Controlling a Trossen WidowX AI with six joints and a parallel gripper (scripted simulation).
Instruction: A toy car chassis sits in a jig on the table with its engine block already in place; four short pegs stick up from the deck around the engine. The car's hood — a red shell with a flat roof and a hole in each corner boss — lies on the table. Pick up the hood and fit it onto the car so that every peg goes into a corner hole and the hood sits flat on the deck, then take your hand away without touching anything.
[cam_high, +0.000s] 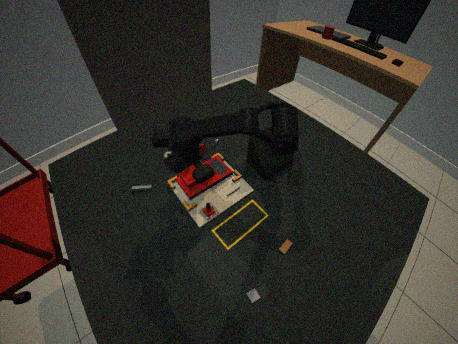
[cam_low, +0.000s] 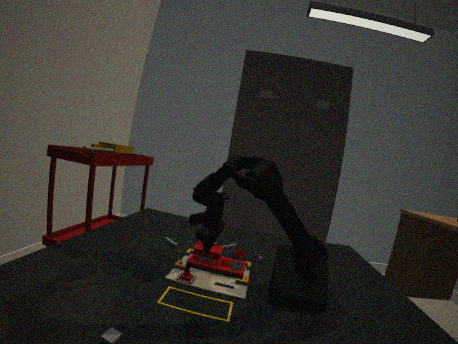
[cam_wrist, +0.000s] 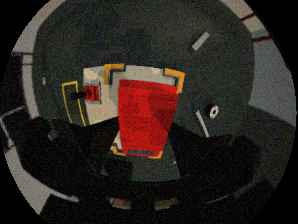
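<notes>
Now: the grey engine block 3 cm below my gripper tip. The rest, counted from my gripper tip: tan block (38 cm to the left, 13 cm behind, 5 cm below); red hood (1 cm above); grey bar (19 cm ahead, 9 cm to the right, 5 cm below).
</notes>
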